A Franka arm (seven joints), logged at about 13 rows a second.
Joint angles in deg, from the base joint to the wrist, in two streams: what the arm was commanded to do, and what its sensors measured. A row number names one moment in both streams.
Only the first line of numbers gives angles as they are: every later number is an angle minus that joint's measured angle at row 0.
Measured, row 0:
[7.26 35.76 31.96 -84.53 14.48 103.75 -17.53]
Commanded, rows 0 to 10:
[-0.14 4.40 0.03 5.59 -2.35 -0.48 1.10]
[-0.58 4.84 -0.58 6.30 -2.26 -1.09 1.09]
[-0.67 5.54 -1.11 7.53 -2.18 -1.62 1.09]
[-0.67 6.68 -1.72 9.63 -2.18 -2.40 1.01]
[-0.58 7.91 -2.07 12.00 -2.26 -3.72 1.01]
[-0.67 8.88 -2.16 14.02 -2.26 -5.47 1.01]
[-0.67 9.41 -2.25 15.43 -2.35 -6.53 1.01]
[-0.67 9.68 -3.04 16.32 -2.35 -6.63 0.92]
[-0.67 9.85 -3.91 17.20 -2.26 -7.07 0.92]
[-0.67 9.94 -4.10 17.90 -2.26 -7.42 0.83]
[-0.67 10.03 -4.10 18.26 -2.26 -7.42 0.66]
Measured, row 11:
[-1.06 8.70 -3.88 14.20 -1.39 -4.96 0.00]
